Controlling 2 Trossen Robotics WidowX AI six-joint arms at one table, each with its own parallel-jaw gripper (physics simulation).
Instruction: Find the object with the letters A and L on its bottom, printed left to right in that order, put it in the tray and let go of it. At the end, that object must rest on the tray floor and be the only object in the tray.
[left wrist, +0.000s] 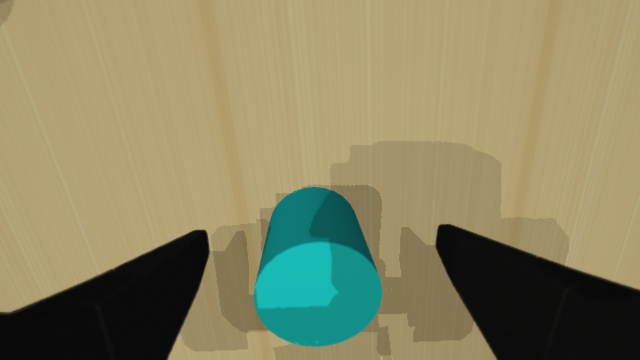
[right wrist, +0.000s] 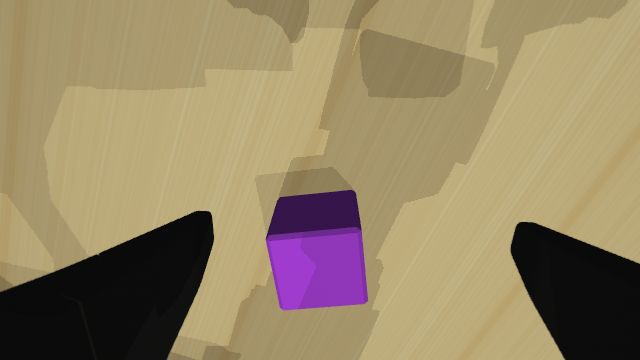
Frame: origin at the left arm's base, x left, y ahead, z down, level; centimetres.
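Seen in the pictures: left gripper, fingertip midpoint: (left wrist: 324, 237); right gripper, fingertip midpoint: (right wrist: 362, 230).
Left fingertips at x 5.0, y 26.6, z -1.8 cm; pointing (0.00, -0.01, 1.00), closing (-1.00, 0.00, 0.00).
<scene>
Offsets run from my left fingertips to a thing's middle. Level surfaces: height alone.
A teal cylinder {dy -2.0, dx +0.3, dz +1.8 cm} (left wrist: 318, 295) stands upright on the table in the left wrist view, low and near the middle. My left gripper (left wrist: 324, 237) is open, with one finger to each side of the cylinder and apart from it. A purple block {dy +46.1, dx -5.5, dz +2.3 cm} (right wrist: 320, 270) stands on the table in the right wrist view, below the middle. My right gripper (right wrist: 362, 230) is open, with the block between the lines of its fingers, nearer the left finger. The undersides of both objects are hidden, and no letters show on their visible faces. The tray does not show in either wrist view.
The wood-grained table top {dz +4.5 cm} (left wrist: 300, 100) (right wrist: 550, 200) lies under both objects. Shadows of the arms and grippers fall across it around the cylinder and the block.
</scene>
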